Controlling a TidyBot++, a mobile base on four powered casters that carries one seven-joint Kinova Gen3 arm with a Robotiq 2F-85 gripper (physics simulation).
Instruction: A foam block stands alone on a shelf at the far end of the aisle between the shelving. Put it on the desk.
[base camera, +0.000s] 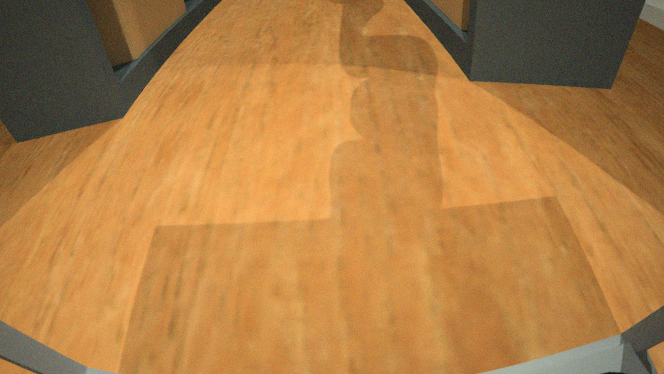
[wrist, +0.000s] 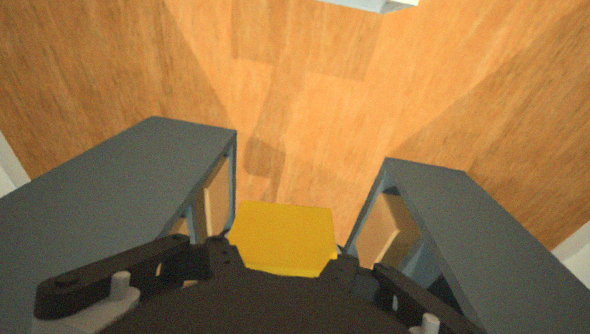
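The yellow foam block (wrist: 283, 235) is between the two black fingertips at the lower middle of the wrist view. My gripper (wrist: 282, 243) is shut on it, one finger on each side, and holds it up in the air above the wooden floor. The gripper and the block do not show in the base camera view. The desk does not show in either view.
Dark grey shelving stands on the left (base camera: 50, 65) (wrist: 125, 165) and on the right (base camera: 545, 45) (wrist: 480, 220), with cardboard boxes inside. The aisle of wooden floor (base camera: 250, 150) (wrist: 340, 110) runs between them. The shelving ends lie ahead of my base. Shadows fall on the floor.
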